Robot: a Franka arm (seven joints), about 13 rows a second.
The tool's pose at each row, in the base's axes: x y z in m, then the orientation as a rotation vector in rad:
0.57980 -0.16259 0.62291 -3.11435 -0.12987 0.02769
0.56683 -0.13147 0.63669 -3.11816 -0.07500 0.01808
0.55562 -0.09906 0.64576 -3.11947 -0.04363 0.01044
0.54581 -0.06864 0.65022 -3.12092 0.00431 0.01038
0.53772 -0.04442 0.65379 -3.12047 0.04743 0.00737
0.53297 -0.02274 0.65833 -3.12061 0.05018 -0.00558
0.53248 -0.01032 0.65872 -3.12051 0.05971 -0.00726
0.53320 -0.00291 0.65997 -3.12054 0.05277 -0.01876
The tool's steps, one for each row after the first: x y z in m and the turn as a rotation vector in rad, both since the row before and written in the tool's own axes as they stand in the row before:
-0.01056 -0.03243 -0.01279 -0.00189 0.00653 0.03519
-0.00973 -0.03311 -0.00821 -0.00068 0.00511 0.02007
-0.00898 -0.03077 -0.00373 -0.00105 0.00036 0.03073
-0.00818 -0.02427 -0.00302 0.00020 0.00221 0.02761
-0.00543 -0.02161 -0.00407 -0.00005 0.00832 0.00167
-0.00089 -0.01240 -0.00014 -0.00006 0.00114 0.00610
0.00044 -0.00746 -0.00109 0.00020 0.00732 -0.00452

